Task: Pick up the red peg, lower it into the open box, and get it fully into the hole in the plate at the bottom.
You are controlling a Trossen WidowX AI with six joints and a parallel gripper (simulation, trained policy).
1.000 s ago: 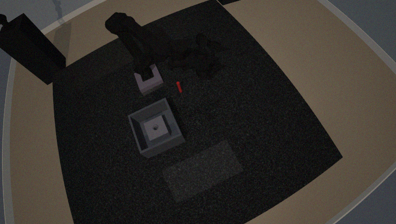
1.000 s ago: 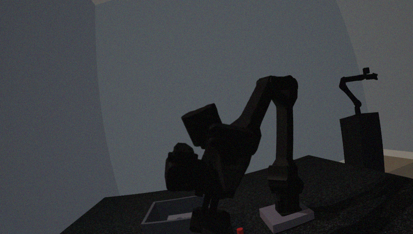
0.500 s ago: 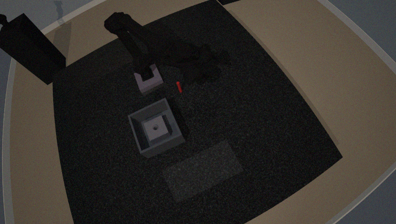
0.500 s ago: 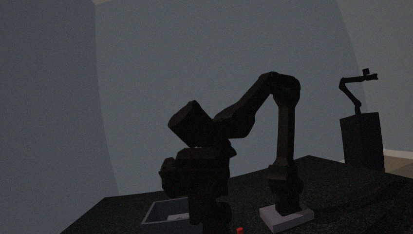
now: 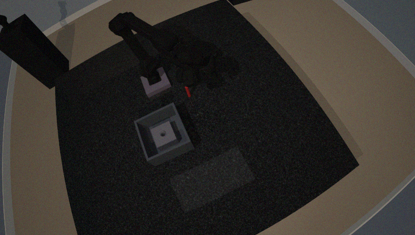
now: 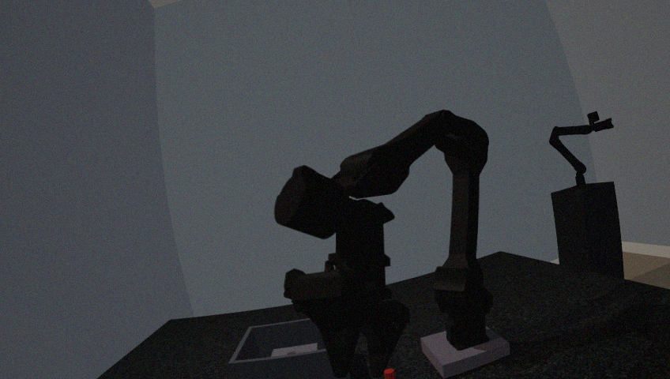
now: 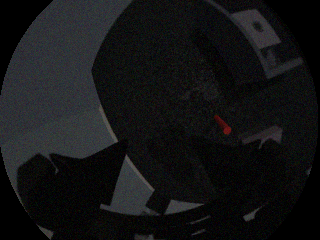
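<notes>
My gripper tip is now 9 cm to the left of the red peg, 9 cm above it and 4 cm past it. The rest, counted from my gripper tip: pale plate 27 cm to the right, 11 cm ahead, 9 cm below; grey box 27 cm to the right, 11 cm below, 11 cm ahead.
</notes>
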